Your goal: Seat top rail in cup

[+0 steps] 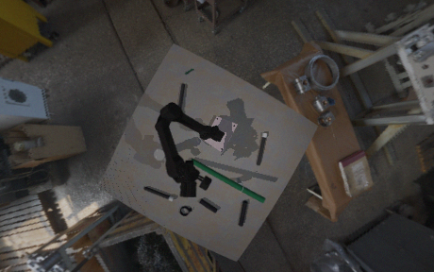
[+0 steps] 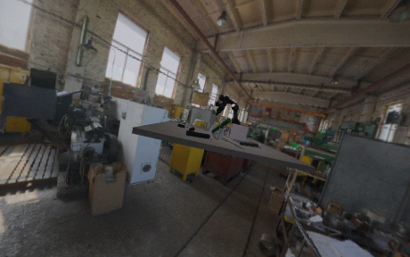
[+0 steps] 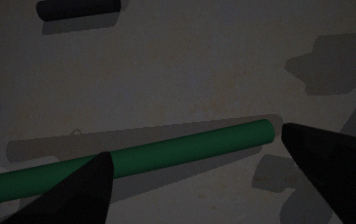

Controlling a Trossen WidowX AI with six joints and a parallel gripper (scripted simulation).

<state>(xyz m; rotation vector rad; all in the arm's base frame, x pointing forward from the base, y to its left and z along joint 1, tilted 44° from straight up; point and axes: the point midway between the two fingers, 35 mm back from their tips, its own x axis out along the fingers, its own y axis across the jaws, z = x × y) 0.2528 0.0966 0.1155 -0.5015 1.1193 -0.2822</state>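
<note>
Now: gripper tip 1 cm short of the rail-end cup, 18 cm to the left of it and 8 cm above it.
</note>
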